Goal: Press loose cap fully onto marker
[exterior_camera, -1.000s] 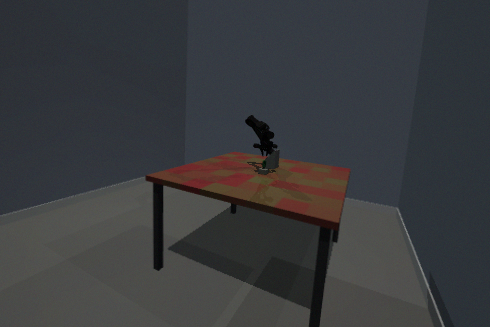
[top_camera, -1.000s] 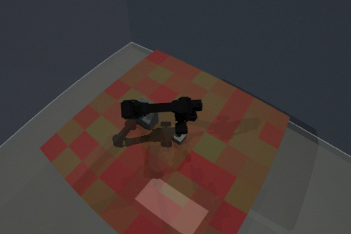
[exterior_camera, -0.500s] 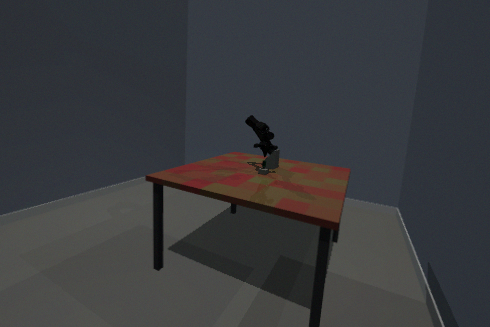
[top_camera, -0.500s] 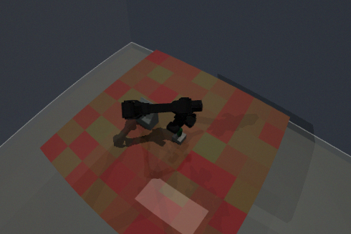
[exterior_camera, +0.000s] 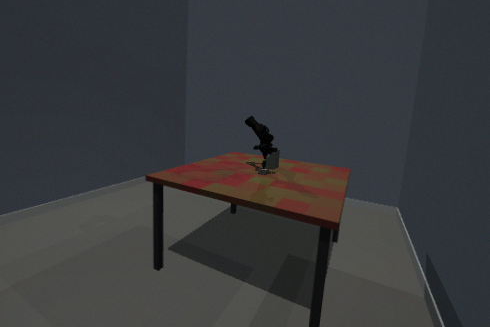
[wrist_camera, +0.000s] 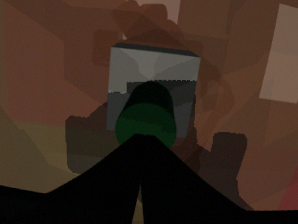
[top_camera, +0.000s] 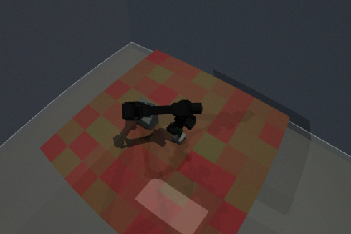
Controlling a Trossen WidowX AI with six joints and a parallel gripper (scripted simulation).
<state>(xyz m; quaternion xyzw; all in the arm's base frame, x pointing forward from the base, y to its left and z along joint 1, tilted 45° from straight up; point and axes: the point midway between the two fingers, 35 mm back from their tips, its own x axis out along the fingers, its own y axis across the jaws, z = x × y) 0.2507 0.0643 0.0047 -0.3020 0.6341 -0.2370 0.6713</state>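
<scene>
Now: the dark green cap 40 mm below my gripper tip. Round my gripper tip: holder block (100 mm below).
</scene>
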